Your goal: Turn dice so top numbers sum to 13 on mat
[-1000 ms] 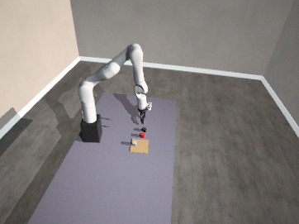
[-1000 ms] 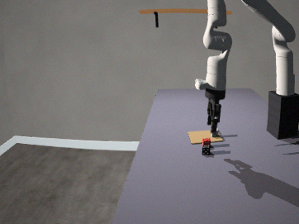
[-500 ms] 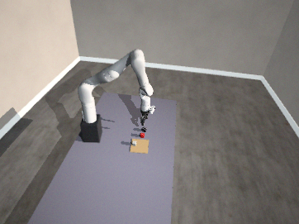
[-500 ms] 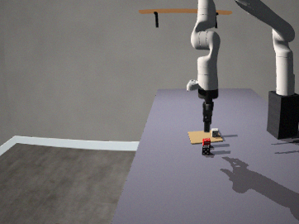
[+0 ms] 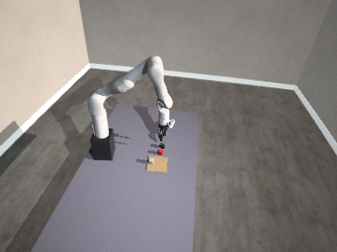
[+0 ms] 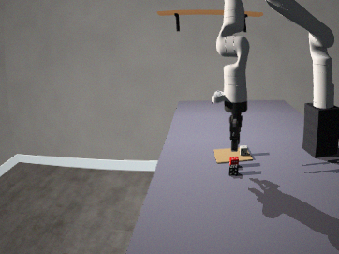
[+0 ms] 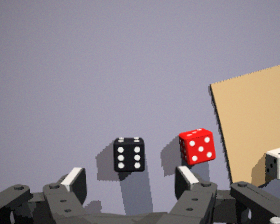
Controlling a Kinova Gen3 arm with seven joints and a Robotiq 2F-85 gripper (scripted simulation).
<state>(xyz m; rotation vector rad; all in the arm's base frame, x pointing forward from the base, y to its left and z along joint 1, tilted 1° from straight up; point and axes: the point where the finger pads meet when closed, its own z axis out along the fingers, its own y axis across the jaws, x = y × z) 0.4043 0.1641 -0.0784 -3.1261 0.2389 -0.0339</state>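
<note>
My gripper is now 90 mm above the black die. The rest, counted from my hand: tan mat (180 mm to the right, 110 mm below); then red die (90 mm below, 70 mm to the right); then white die (170 mm to the right, 90 mm below, 50 mm behind).
</note>
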